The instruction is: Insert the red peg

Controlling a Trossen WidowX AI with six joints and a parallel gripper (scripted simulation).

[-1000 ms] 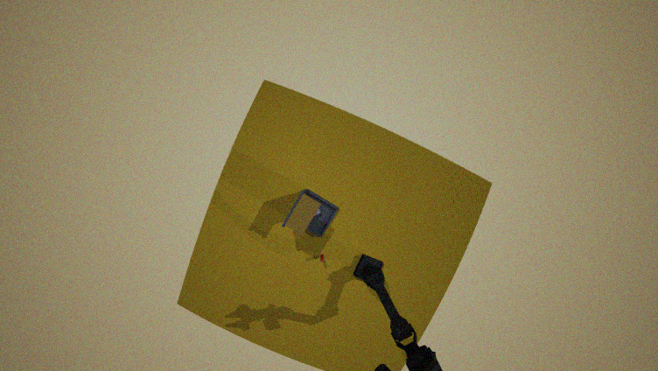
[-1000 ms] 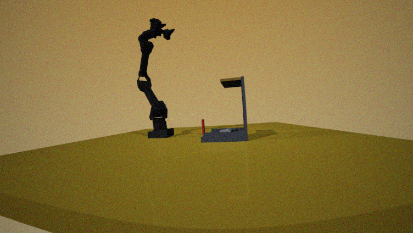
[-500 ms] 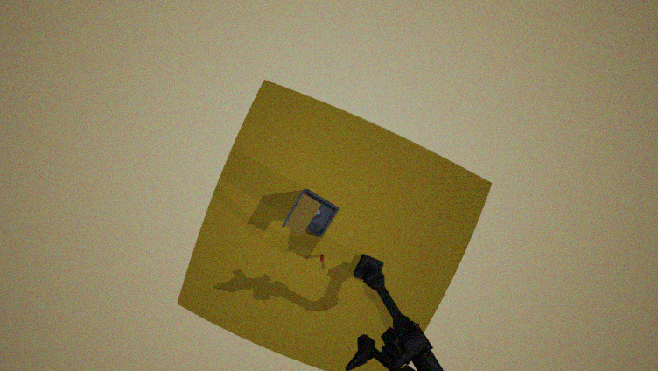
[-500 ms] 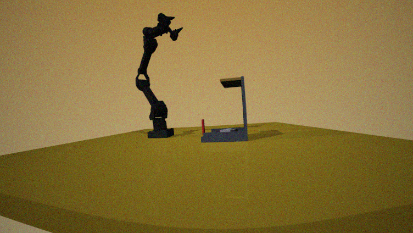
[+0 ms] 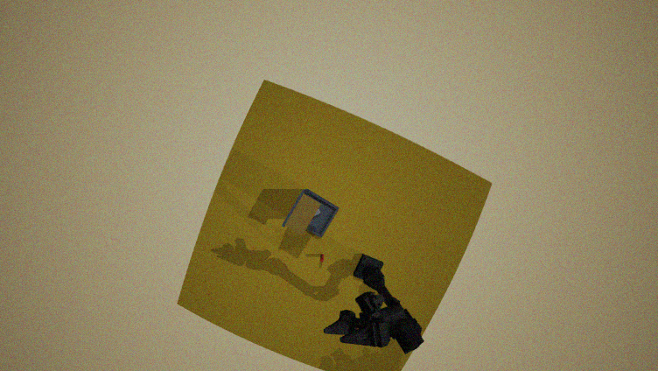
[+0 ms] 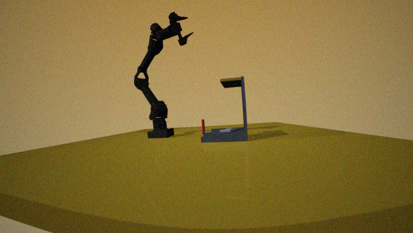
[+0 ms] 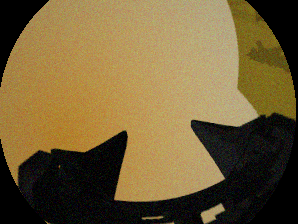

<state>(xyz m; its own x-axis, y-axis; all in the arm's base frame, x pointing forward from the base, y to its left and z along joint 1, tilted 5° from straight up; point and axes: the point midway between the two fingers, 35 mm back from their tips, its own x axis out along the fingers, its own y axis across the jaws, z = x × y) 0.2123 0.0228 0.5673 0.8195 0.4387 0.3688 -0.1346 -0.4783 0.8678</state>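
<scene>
Now: the red peg 59 cm below my gripper tip and 4 cm ahead of it. From my gripper tip the other things lie so: back wall 51 cm below, 25 cm ahead, 16 cm to the right; then flat roof 41 cm below, 21 cm ahead, 16 cm to the right.
</scene>
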